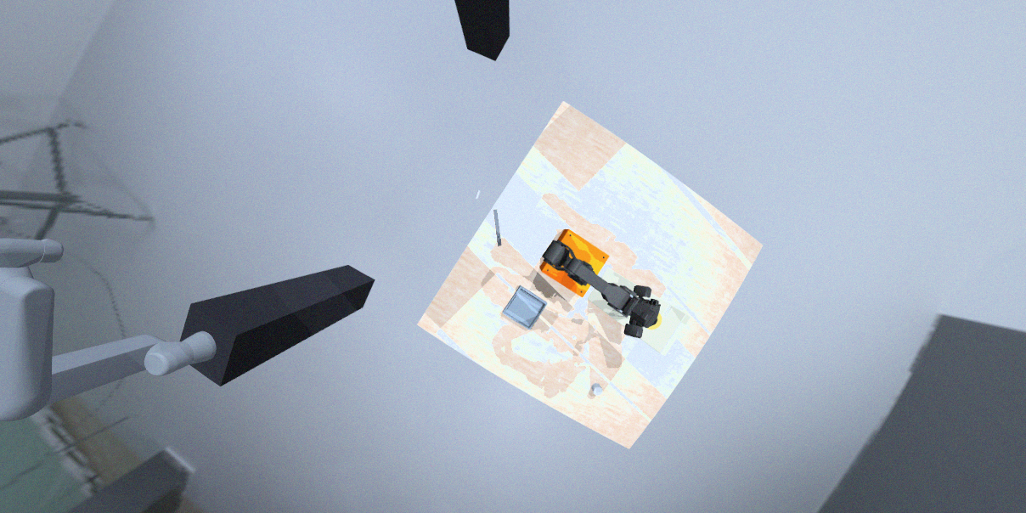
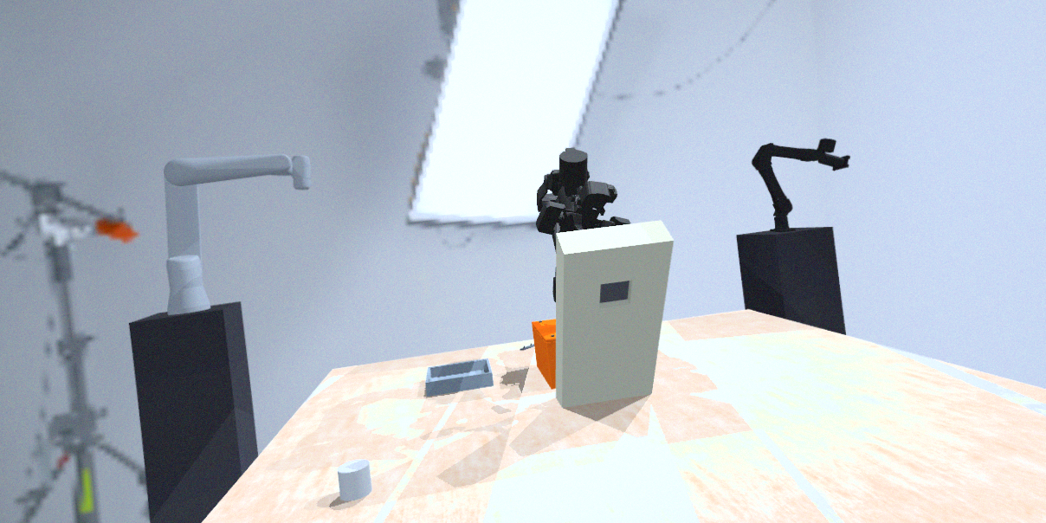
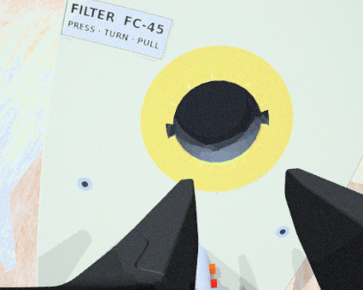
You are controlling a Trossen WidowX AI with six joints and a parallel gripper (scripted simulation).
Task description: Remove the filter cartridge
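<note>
Right now the grey filter cartridge is 2 cm behind my gripper tip and 10 cm below it. From my gripper tip the other things lie so: pale green service panel: 2 cm ahead, 12 cm below; blue-grey tray: 39 cm behind, 24 cm to the right, 29 cm below.
</note>
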